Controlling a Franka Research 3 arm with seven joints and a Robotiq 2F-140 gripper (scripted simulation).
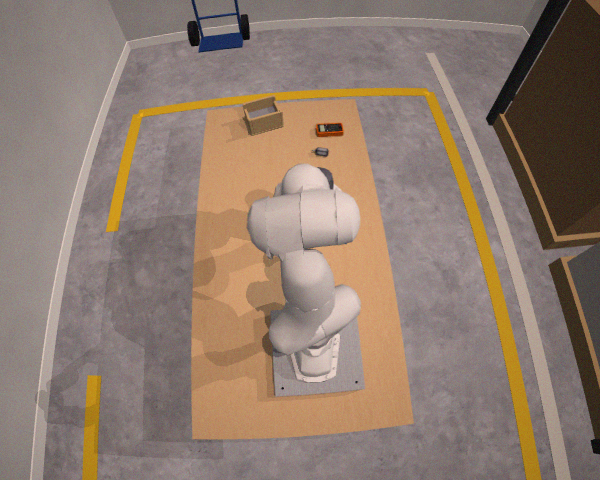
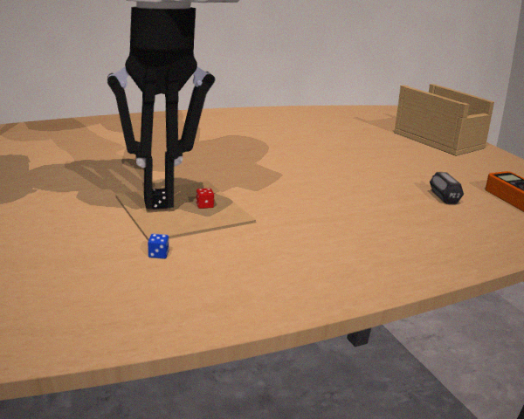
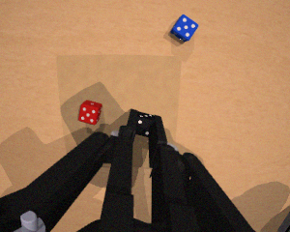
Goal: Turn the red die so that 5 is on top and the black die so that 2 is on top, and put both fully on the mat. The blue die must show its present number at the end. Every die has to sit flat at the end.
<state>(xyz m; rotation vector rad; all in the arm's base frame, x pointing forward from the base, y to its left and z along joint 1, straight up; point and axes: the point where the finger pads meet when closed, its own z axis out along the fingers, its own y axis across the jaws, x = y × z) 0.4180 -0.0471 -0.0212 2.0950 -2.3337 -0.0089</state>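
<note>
The black die is 20 mm below my hand. Also, from my hand: red die 60 mm ahead, 30 mm below, 10 mm to the right; then thin tan mat 40 mm below, 30 mm ahead; then blue die 110 mm to the right, 30 mm below, 30 mm behind.
</note>
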